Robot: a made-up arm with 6 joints. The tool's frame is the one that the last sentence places.
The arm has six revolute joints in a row. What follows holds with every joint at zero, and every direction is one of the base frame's.
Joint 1 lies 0.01 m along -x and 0.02 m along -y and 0.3 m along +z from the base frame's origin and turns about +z.
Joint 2 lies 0.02 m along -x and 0.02 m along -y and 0.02 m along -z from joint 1 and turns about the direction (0.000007, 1, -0.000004).
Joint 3 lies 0.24 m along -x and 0.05 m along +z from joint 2 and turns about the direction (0.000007, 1, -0.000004).
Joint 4 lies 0.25 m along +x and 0.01 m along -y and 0.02 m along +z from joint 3 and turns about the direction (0.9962, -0.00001, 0.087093).
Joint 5 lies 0.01 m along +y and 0.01 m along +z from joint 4 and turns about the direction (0.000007, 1, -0.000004).
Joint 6 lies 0.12 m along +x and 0.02 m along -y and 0.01 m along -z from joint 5 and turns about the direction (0.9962, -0.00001, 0.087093).
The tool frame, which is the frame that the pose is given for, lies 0.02 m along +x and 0.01 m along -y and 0.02 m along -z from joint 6; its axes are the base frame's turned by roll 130.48, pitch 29.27 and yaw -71.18 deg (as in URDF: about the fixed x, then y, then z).
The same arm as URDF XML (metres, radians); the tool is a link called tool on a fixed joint. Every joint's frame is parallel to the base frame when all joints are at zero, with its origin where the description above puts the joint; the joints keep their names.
<robot name="arm">
  <link name="base_link"/>
  <link name="link1"/>
  <link name="link2"/>
  <link name="link3"/>
  <link name="link4"/>
  <link name="link5"/>
  <link name="link6"/>
  <link name="tool"/>
  <joint name="joint 1" type="continuous">
    <parent link="base_link"/>
    <child link="link1"/>
    <origin xyz="-0.0100 -0.0200 0.3000"/>
    <axis xyz="0 0 1"/>
  </joint>
  <joint name="joint 2" type="continuous">
    <parent link="link1"/>
    <child link="link2"/>
    <origin xyz="-0.0200 -0.0200 -0.0200"/>
    <axis xyz="0 1 0"/>
  </joint>
  <joint name="joint 3" type="continuous">
    <parent link="link2"/>
    <child link="link3"/>
    <origin xyz="-0.2400 0.0000 0.0500"/>
    <axis xyz="0 1 0"/>
  </joint>
  <joint name="joint 4" type="continuous">
    <parent link="link3"/>
    <child link="link4"/>
    <origin xyz="0.2500 -0.0100 0.0200"/>
    <axis xyz="0.9962 0 0.0871"/>
  </joint>
  <joint name="joint 5" type="continuous">
    <parent link="link4"/>
    <child link="link5"/>
    <origin xyz="0.0000 0.0100 0.0100"/>
    <axis xyz="0 1 0"/>
  </joint>
  <joint name="joint 6" type="continuous">
    <parent link="link5"/>
    <child link="link6"/>
    <origin xyz="0.1200 -0.0200 -0.0100"/>
    <axis xyz="0.9962 0 0.0871"/>
  </joint>
  <joint name="tool_fixed" type="fixed">
    <parent link="link6"/>
    <child link="tool"/>
    <origin xyz="0.0200 -0.0100 -0.0200" rpy="2.2773 0.5109 -1.2423"/>
  </joint>
</robot>

